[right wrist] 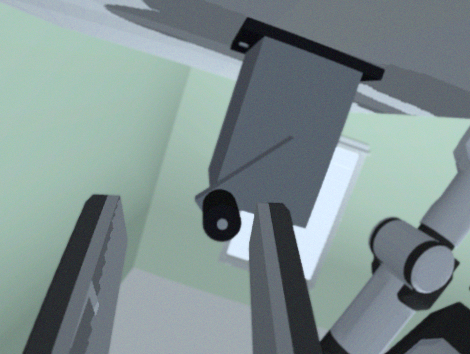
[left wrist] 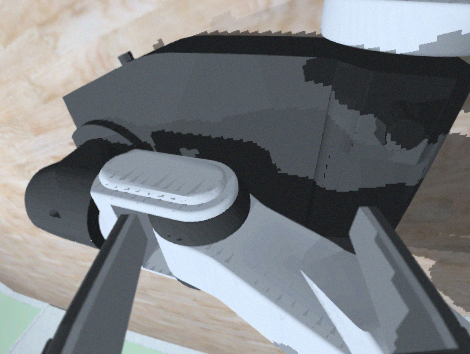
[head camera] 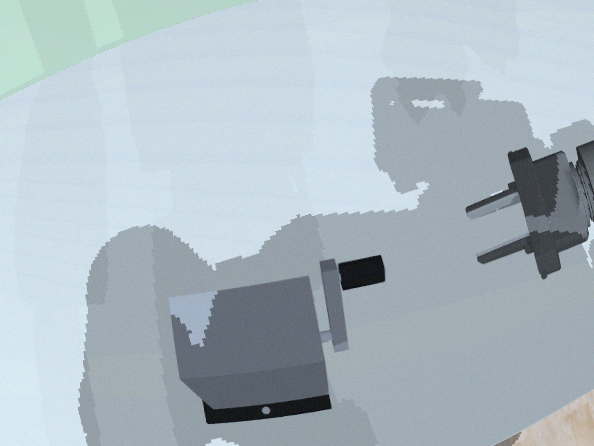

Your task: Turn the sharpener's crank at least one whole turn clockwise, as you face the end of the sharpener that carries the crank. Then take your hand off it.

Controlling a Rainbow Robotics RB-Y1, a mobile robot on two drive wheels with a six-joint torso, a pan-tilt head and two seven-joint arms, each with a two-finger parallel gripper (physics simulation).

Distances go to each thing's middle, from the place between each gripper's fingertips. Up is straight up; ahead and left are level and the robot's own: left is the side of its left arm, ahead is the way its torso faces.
My right gripper is now 40 mm past the black crank handle point(head camera: 367, 271), 110 mm to the right of it and 30 mm below it. The rest, counted from my right hand: pencil sharpener point(head camera: 255, 352): 80 mm behind, 180 mm to the left, 20 mm below.
Right now the pencil sharpener is 54 cm ahead of my left hand, 36 cm above it and 17 cm to the right of it. The rest, counted from my left hand: black crank handle (58 cm ahead, 41 cm above, 24 cm to the right).
